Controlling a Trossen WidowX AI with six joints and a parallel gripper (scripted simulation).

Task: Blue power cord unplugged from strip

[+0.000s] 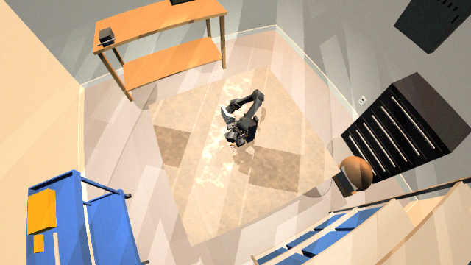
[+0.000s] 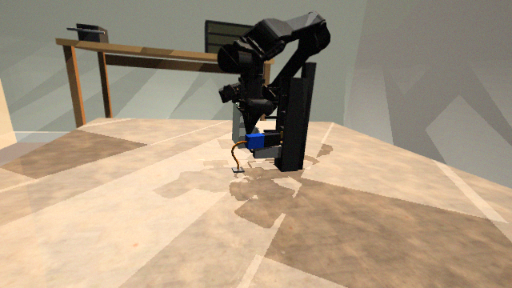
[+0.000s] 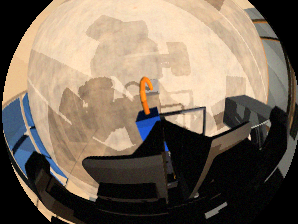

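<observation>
The blue plug lies 10 mm ahead of my gripper tip, 30 mm to the left of it and 10 mm below it.
</observation>
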